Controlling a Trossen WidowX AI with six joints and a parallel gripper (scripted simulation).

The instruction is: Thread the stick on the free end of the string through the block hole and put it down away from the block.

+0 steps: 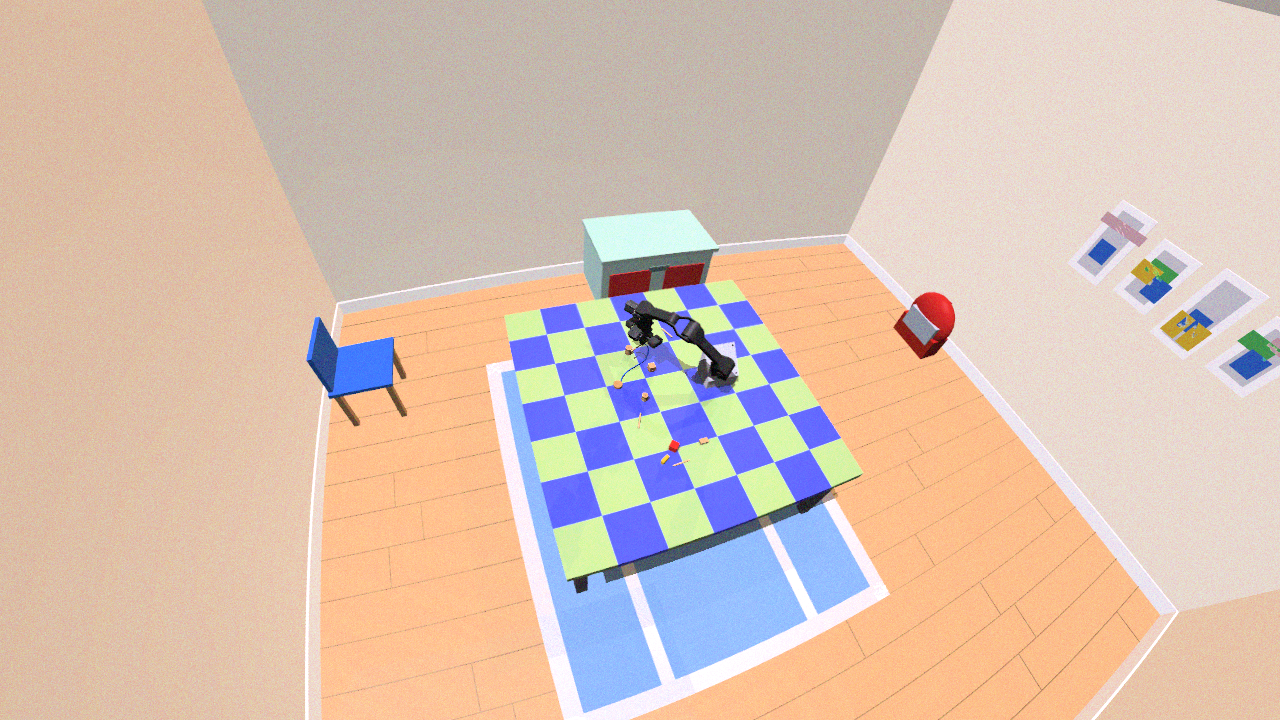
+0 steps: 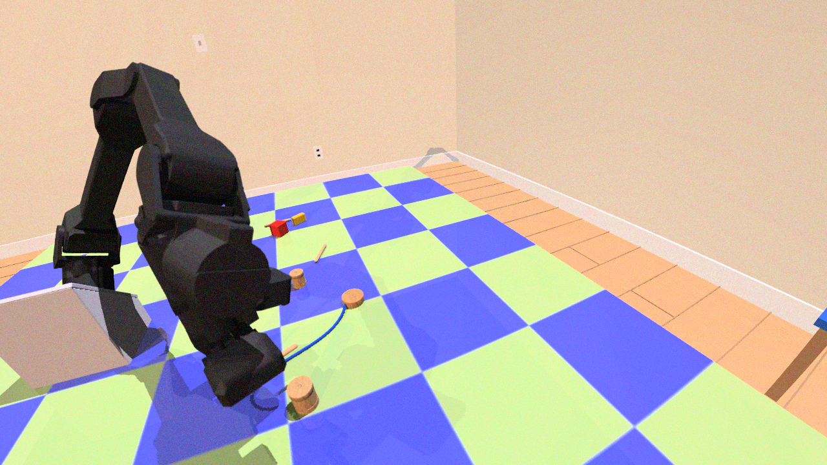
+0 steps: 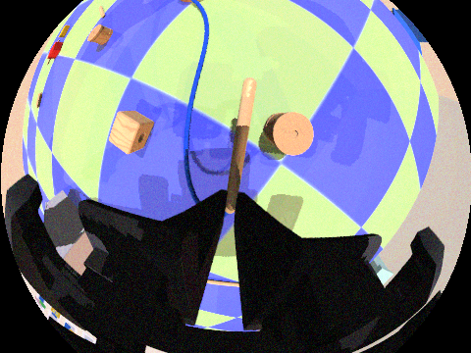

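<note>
My gripper tip is 60 mm short of the wooden cylinder, 10 mm to the left of it and 40 mm above it. The rest, counted from my gripper tip: wooden block 20 mm behind, 100 mm to the left, 50 mm below; red block 520 mm to the left, 40 mm below; round wooden button 150 mm ahead, 170 mm to the left, 50 mm below.
</note>
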